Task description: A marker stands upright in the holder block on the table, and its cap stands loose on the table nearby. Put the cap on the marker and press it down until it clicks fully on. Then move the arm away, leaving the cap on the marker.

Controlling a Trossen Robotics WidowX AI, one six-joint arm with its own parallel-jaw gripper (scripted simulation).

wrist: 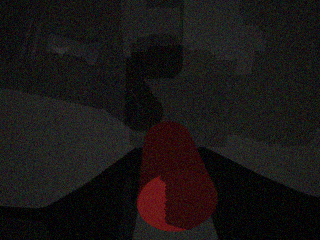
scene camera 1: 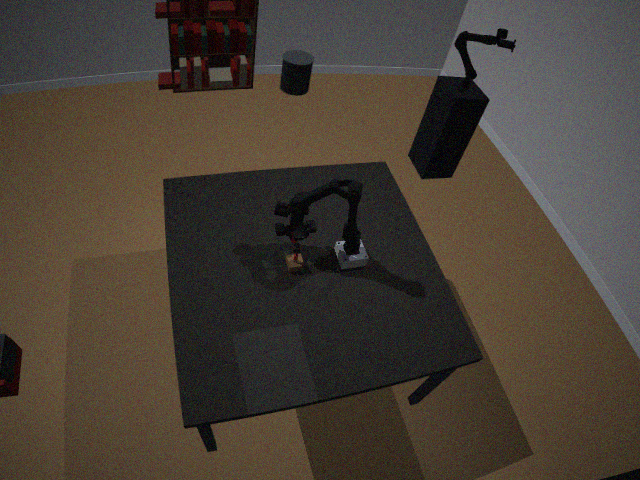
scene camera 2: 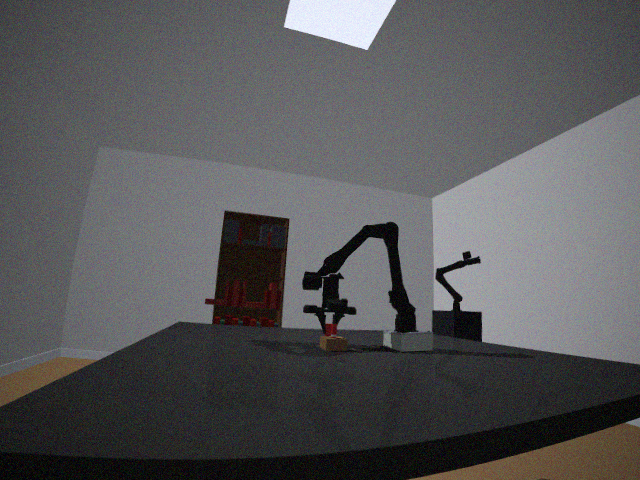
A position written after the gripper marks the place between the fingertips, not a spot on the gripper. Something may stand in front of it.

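Observation:
A red cap [wrist: 175, 188] is held by the gripper [scene camera 2: 328, 334], and the wrist view shows the gripper [wrist: 169, 155] too.

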